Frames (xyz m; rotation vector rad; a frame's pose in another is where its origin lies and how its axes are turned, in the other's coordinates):
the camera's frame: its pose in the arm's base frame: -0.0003 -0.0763 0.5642 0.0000 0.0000 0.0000
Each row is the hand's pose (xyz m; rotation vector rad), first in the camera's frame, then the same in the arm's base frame.
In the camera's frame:
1: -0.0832 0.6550 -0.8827 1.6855 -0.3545 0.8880
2: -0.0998 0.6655 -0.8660 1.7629 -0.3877 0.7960
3: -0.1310 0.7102 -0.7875 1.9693 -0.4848 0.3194
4: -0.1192 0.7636 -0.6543 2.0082 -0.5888 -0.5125
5: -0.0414 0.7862 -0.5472 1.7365 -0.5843 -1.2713
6: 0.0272 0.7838 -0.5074 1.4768 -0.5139 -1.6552
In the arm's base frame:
1: -0.0835 0.5787 -0.3185 1.6855 -0.3545 0.8880
2: -0.1001 0.5892 -0.3018 1.7629 -0.3877 0.7960
3: -0.1313 0.6339 -0.2233 1.9693 -0.4848 0.3194
4: -0.1195 0.6873 -0.0901 2.0082 -0.5888 -0.5125
5: -0.0417 0.7099 0.0170 1.7365 -0.5843 -1.2713
6: 0.0269 0.7075 0.0568 1.4768 -0.5139 -1.6552

